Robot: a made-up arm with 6 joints.
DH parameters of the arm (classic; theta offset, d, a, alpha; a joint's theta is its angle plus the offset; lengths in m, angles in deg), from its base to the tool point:
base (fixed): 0 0.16 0 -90
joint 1: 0 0.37 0.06 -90
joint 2: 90 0.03 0.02 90
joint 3: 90 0.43 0.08 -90
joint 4: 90 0.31 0.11 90
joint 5: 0 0 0.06 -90
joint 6: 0 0.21 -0.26 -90
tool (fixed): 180 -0.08 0 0
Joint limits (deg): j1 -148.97..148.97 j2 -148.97..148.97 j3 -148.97..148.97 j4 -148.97..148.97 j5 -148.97..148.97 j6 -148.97..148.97
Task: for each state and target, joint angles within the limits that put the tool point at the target. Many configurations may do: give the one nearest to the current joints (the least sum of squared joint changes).
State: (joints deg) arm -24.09 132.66 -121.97 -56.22 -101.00 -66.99
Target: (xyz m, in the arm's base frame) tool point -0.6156 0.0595 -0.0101
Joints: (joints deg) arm -9.87 96.20 -133.05 -97.39 -101.72 -37.03
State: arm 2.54 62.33 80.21 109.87 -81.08 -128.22
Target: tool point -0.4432 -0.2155 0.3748
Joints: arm -0.17 109.74 90.40 95.63 -68.37 -126.45
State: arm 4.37 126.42 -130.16 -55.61 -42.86 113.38
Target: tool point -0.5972 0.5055 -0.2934
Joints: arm -19.55 133.53 -108.99 -60.97 -28.59 106.75
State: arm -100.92 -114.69 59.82 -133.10 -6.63 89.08
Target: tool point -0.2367 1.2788 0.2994
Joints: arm -79.89 -66.34 53.38 -137.45 -24.77 90.69
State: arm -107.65 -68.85 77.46 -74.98 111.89 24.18
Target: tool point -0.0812 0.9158 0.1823
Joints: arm -116.08 -88.74 78.44 -81.64 95.91 5.64
